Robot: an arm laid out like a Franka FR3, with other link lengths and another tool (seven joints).
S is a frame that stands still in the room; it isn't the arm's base.
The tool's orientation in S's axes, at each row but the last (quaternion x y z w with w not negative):
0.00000 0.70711 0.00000 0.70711
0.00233 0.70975 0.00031 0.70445
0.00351 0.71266 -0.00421 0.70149
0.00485 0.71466 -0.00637 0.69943
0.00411 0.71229 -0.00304 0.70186
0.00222 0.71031 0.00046 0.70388
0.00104 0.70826 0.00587 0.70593
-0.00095 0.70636 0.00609 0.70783
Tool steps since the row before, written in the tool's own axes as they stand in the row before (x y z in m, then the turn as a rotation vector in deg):
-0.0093 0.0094 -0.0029 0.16 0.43 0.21
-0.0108 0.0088 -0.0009 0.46 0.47 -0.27
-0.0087 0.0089 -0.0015 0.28 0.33 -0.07
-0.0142 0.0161 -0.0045 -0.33 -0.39 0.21
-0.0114 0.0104 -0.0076 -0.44 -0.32 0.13
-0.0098 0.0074 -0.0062 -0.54 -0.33 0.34
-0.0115 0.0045 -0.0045 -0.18 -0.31 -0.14
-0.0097 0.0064 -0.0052 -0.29 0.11 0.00
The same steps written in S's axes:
-0.0029 0.0094 0.0093 0.21 0.43 -0.16
-0.0008 0.0088 0.0108 -0.27 0.47 -0.46
-0.0013 0.0089 0.0087 -0.07 0.33 -0.28
-0.0039 0.0162 0.0143 0.21 -0.39 0.33
-0.0073 0.0105 0.0115 0.13 -0.32 0.44
-0.0061 0.0074 0.0099 0.34 -0.33 0.54
-0.0045 0.0044 0.0116 -0.14 -0.31 0.18
-0.0053 0.0063 0.0097 0.00 0.11 0.29

